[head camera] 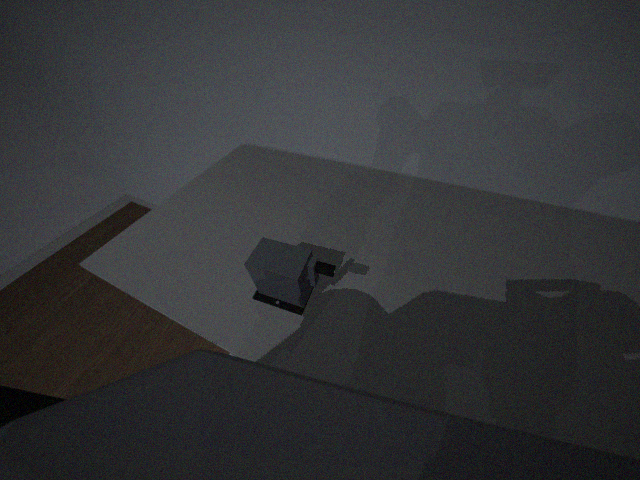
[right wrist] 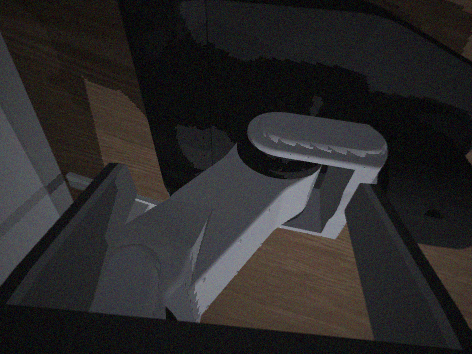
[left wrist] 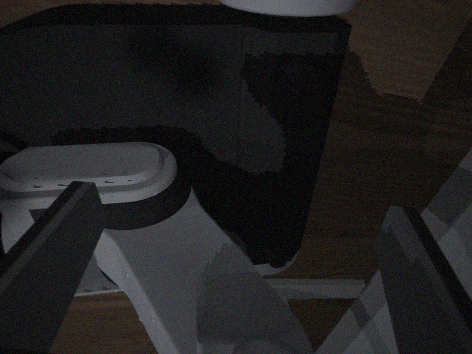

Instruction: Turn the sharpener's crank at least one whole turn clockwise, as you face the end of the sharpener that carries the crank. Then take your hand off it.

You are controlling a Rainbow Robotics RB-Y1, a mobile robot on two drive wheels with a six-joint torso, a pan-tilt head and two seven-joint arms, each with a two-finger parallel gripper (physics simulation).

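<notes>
The sharpener is a grey block on a black base, standing on the pale table in the head view. Its crank is on the end facing right in the picture, with a small grey handle pointing right. My left gripper is open, with its fingers wide apart above the robot's own base and the floor. My right gripper is also open, fingers wide apart, over the robot's own parts and the floor. Neither gripper shows in the head view, and the sharpener does not show in the wrist views.
A large dark grey surface covers the bottom of the head view. Brown wooden floor lies left of the table. A grey wall stands behind. Shadows fall over the table's right part. The robot's dark base shows beneath both grippers.
</notes>
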